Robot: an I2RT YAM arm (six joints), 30 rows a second.
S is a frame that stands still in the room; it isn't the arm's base.
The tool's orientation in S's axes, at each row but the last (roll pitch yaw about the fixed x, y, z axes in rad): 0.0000 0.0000 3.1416; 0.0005 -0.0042 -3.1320; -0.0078 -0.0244 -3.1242; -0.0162 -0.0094 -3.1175
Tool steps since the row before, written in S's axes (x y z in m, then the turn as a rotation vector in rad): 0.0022 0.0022 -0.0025 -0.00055 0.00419 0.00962; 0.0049 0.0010 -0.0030 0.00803 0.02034 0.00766; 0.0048 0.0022 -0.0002 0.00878 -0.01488 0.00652; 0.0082 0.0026 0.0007 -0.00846 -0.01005 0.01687
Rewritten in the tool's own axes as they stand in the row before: -0.0022 -0.0022 -0.0025 0.00055 -0.00419 0.00962; -0.0049 -0.0010 -0.0030 -0.00819 -0.02026 0.00770; -0.0048 -0.0021 -0.0001 -0.00836 0.01498 0.00684; -0.0083 -0.0024 0.0007 0.00886 0.00957 0.01694
